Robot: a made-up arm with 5 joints.
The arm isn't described. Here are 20 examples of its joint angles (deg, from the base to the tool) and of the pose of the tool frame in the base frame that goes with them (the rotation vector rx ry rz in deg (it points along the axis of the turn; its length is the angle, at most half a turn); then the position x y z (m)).
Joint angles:
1: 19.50 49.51 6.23 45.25 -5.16
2: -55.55 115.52 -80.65 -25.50 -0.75
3: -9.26 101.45 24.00 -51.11 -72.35
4: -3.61 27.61 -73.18 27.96 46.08
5: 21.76 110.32 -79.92 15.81 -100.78
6: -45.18 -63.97 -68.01 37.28 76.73
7: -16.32 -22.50 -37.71 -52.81 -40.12
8: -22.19 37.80 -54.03 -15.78 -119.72
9: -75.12 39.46 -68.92 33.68 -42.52
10: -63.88 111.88 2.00 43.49 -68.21
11: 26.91 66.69 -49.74 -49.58 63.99
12: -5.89 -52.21 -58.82 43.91 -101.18
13: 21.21 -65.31 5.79 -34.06 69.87
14: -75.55 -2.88 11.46 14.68 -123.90
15: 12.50 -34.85 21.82 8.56 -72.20
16: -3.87 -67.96 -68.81 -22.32 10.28
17: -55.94 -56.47 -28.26 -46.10 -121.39
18: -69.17 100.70 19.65 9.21 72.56
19: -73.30 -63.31 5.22 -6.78 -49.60
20: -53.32 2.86 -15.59 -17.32 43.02
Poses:
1: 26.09 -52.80 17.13 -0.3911 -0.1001 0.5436
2: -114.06 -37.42 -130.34 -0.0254 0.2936 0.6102
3: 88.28 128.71 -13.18 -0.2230 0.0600 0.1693
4: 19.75 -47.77 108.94 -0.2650 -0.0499 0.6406
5: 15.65 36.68 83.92 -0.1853 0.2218 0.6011
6: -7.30 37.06 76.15 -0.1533 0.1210 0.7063
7: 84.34 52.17 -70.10 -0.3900 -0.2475 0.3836
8: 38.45 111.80 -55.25 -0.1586 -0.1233 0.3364
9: 73.89 65.18 12.05 -0.0147 -0.0507 0.4148
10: 93.33 67.38 -22.03 -0.1387 -0.0649 0.3673
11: 65.20 -22.71 133.76 -0.0704 0.0685 0.5605
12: 27.28 0.71 -93.67 -0.4198 -0.0807 0.6589
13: -12.12 -54.22 -38.56 -0.5931 0.0664 0.5197
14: -5.61 21.11 -168.95 -0.2328 -0.0529 0.7824
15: 68.81 -43.34 -121.08 -0.6130 0.0331 0.4730
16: 38.26 13.07 -27.61 -0.3265 -0.2080 0.5880
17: -27.30 -21.49 143.97 -0.3996 -0.0344 0.7914
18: 79.62 -18.68 38.51 -0.1293 -0.1132 0.4896
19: -39.29 4.10 -115.05 -0.1353 0.0479 0.8643
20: 42.46 22.81 1.60 -0.1563 -0.1910 0.6044
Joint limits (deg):
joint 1: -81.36..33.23
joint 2: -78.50..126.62
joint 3: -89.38..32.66
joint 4: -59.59..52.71
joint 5: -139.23..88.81
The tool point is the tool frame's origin. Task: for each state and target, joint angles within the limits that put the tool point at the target. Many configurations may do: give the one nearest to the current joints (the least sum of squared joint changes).
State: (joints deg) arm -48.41 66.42 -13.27 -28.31 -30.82
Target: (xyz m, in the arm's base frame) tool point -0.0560 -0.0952 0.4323
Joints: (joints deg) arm -40.75 51.89 -31.97 2.83 -11.30
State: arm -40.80 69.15 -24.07 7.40 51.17
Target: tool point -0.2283 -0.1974 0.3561
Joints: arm -33.48 45.12 5.84 -43.17 25.74
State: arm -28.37 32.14 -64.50 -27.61 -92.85
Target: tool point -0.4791 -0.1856 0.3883
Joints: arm -13.38 -11.49 -23.01 -47.48 -96.93
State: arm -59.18 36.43 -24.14 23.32 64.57
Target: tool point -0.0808 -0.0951 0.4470
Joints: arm -60.42 71.57 -22.11 -8.93 72.14
